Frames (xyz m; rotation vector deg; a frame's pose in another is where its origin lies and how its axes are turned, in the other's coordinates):
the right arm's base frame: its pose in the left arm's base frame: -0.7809 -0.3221 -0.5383 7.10 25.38 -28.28
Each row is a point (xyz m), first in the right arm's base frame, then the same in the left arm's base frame.
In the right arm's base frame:
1: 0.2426 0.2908 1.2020
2: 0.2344 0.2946 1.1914
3: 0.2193 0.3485 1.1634
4: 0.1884 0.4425 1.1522
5: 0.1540 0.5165 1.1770
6: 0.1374 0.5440 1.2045
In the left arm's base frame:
1: 0.0085 -0.4364 0.4374
2: -0.0002 -0.4272 0.4315
3: 0.0033 -0.3674 0.4135
4: 0.0201 -0.2693 0.4180
5: 0.0382 -0.1952 0.4561
6: 0.0489 -0.1700 0.4883

